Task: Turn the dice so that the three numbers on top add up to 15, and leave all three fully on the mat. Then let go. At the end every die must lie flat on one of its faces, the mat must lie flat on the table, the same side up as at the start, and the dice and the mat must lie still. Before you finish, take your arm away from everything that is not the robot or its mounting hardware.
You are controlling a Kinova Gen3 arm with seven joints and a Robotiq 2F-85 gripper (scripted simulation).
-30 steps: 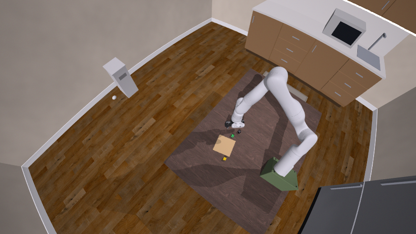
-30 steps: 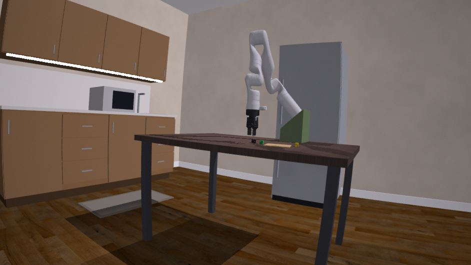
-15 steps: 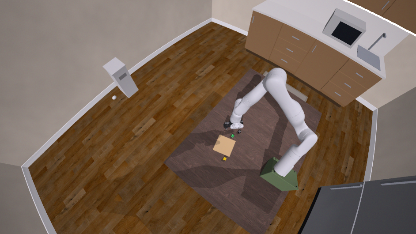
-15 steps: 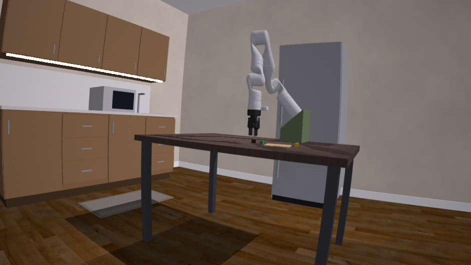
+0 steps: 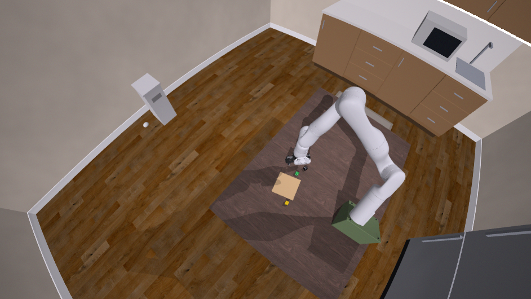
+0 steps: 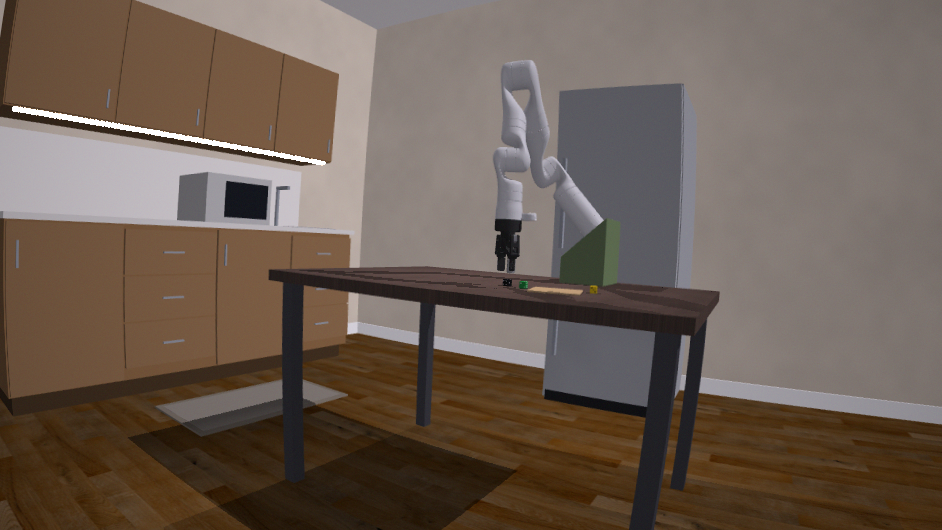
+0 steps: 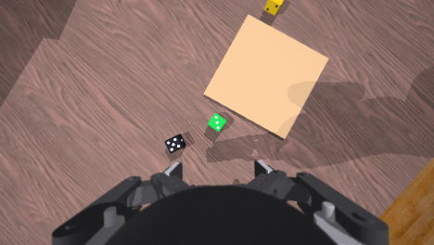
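Right now my hand is 4 cm to the right of the green die, 4 cm past it and 4 cm above it. Also, from my hand: black die 6 cm behind, 4 cm below, 3 cm to the right; then yellow die 22 cm to the left, 12 cm behind, 4 cm below; then tan mat 14 cm to the left, 5 cm below, 4 cm behind.
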